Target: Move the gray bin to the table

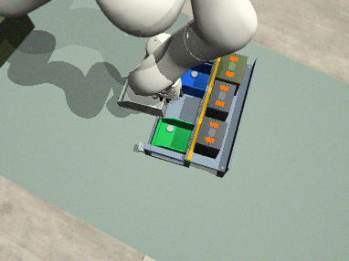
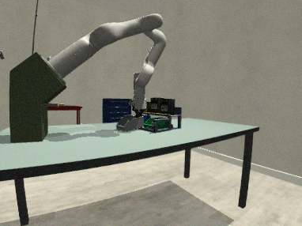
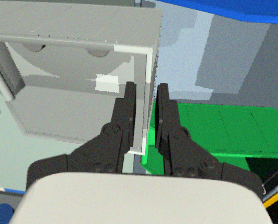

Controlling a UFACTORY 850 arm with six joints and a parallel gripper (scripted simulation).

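Right now the gray open bin is 7 cm behind my hand, 3 cm to the right of it and 5 cm below it. From my hand the other things lie so: yellow rail (12 cm ahead, 5 cm to the left, 1 cm above); then blue bin (4 cm ahead, 14 cm to the left, 5 cm below); then green bin (12 cm ahead, 7 cm to the right, 5 cm below).
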